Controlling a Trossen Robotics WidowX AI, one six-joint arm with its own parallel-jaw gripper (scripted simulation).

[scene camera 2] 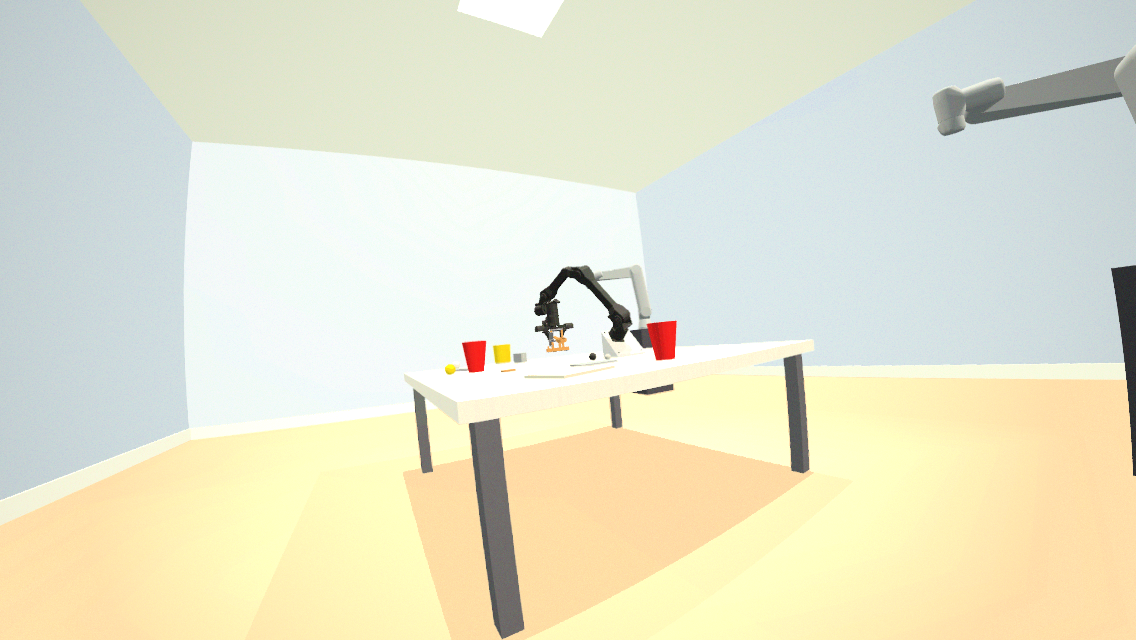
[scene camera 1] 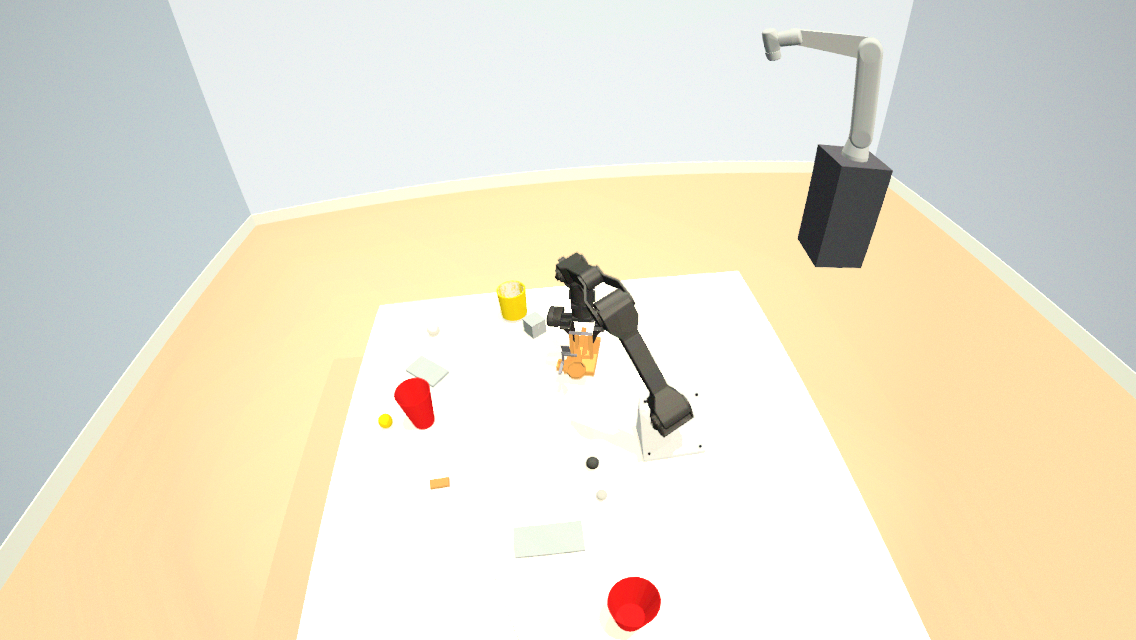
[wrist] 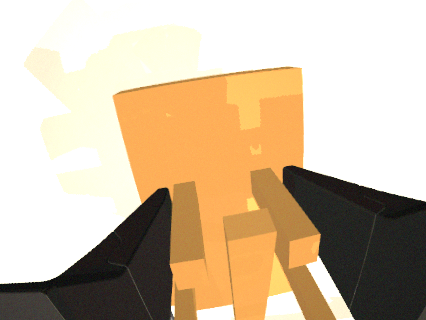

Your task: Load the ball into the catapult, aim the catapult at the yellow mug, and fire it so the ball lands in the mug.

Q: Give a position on a catapult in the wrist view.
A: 218,143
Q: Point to a red cup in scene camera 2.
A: At 662,334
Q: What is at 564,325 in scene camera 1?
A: My gripper.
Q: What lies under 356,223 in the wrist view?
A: My gripper.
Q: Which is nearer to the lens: the catapult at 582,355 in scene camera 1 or the yellow mug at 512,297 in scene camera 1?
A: The catapult.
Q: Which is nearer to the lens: the yellow mug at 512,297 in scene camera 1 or the red cup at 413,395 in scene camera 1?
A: The red cup.
